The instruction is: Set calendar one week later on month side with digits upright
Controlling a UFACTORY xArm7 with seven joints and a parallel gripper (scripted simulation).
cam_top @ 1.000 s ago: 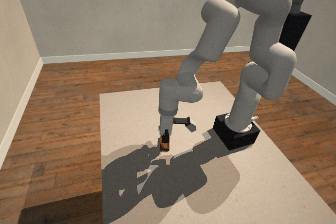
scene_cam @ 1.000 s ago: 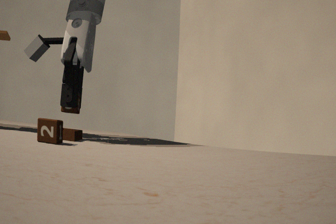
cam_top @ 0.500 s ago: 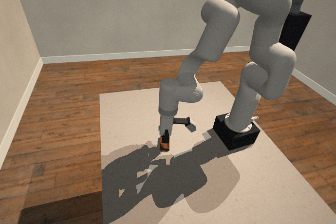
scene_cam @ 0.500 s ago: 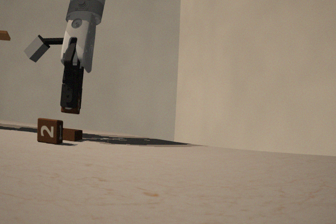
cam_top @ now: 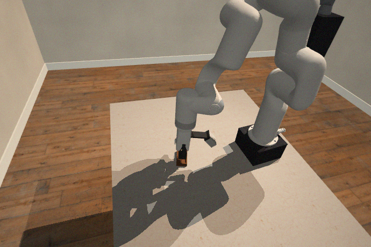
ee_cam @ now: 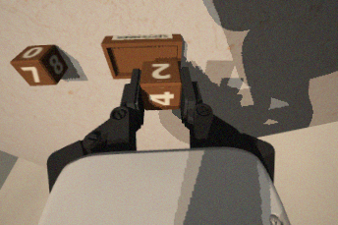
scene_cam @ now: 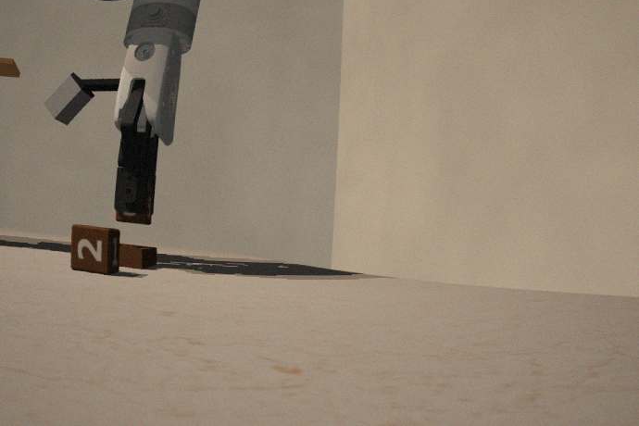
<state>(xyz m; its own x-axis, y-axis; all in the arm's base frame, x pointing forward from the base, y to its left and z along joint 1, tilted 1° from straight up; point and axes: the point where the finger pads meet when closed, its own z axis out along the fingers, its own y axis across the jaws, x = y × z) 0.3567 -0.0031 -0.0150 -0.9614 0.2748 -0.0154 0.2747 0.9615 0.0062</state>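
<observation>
Now: hand 6 cm above the brown calendar tray, 2 cm to the left of it and 1 cm past it.
</observation>
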